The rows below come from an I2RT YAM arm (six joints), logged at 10 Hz.
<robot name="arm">
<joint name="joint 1" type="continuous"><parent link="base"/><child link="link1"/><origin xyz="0 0 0.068" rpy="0 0 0"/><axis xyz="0 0 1"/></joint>
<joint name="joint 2" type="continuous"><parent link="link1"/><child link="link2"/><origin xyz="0.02 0.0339 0.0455" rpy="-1.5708 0 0"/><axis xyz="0 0 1"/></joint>
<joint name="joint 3" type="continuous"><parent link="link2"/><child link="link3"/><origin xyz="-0.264 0 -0.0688" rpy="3.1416 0 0"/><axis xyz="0 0 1"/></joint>
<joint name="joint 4" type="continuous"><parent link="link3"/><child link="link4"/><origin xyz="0.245 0.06 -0.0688" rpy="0 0 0"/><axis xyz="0 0 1"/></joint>
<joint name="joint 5" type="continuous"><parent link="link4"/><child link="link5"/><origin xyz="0.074 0.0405 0.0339" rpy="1.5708 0 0"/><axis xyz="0 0 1"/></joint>
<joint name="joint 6" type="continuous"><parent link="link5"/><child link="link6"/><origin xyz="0.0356 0 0.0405" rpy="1.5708 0 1.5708"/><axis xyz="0 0 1"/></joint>
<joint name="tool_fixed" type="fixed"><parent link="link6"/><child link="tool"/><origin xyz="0 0 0" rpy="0 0 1.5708"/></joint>
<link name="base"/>
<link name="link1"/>
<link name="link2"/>
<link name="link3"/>
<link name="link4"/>
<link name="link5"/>
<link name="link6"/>
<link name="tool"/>
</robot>
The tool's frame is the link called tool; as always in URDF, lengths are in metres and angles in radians. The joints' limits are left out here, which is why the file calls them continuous.
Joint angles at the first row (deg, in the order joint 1, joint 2, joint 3, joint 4, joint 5, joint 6):
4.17 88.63 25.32 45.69 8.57 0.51
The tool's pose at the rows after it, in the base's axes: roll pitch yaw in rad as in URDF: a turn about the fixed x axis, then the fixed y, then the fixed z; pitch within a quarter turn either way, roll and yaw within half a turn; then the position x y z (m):
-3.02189, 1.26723, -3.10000, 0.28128, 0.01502, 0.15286
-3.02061, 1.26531, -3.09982, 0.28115, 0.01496, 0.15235
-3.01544, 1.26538, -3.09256, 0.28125, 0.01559, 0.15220
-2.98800, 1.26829, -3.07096, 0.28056, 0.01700, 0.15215
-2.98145, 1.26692, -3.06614, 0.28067, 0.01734, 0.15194
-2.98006, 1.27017, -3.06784, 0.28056, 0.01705, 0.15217
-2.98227, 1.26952, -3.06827, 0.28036, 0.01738, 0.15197
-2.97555, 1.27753, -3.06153, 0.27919, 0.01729, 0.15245
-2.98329, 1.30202, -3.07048, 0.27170, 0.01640, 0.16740
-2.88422, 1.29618, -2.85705, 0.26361, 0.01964, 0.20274
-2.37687, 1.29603, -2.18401, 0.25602, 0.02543, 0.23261
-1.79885, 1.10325, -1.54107, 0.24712, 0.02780, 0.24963
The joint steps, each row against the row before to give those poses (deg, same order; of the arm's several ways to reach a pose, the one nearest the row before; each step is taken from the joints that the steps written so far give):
-0.04 -0.01 0.04 0.10 -0.05 0.02
0.00 0.06 -0.04 0.00 0.06 0.00
0.13 0.08 0.01 0.08 0.03 -0.09
0.39 -0.04 -0.19 0.35 0.77 -0.26
0.09 0.07 0.03 -0.04 0.19 -0.05
-0.04 -0.02 -0.05 0.22 0.14 0.01
0.07 0.00 -0.05 0.01 -0.04 0.03
0.00 -0.22 -0.35 0.60 0.02 -0.12
-0.05 -5.17 -0.41 -3.37 0.00 0.12
0.03 -9.71 3.16 -12.67 -6.08 -3.29
0.25 -5.93 2.23 -4.27 -8.47 -8.90
0.26 -3.73 -0.34 2.04 -3.24 -15.00

